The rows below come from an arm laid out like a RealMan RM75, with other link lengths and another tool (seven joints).
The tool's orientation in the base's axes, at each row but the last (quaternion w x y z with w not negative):
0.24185, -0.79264, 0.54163, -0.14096
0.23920, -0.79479, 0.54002, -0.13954
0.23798, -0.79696, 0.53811, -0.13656
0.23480, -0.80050, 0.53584, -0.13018
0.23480, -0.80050, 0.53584, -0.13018
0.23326, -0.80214, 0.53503, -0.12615
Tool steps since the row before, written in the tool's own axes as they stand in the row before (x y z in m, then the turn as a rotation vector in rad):
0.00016, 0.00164, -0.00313, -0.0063, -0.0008, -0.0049
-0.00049, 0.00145, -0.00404, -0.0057, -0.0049, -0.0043
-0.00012, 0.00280, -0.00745, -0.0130, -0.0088, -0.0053
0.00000, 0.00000, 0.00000, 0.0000, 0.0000, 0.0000
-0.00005, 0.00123, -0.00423, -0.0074, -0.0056, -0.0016
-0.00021, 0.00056, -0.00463, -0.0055, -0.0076, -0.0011
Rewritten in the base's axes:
-0.00276, -0.00136, 0.00175, -0.0041, 0.0049, 0.0048
-0.00327, -0.00091, 0.00267, -0.0003, 0.0058, 0.0065
-0.00580, -0.00248, 0.00486, -0.0005, 0.0135, 0.0096
0.00000, 0.00000, 0.00000, 0.0000, 0.0000, 0.0000
-0.00295, -0.00134, 0.00299, 0.0008, 0.0082, 0.0046
-0.00262, -0.00109, 0.00370, 0.0034, 0.0072, 0.0051

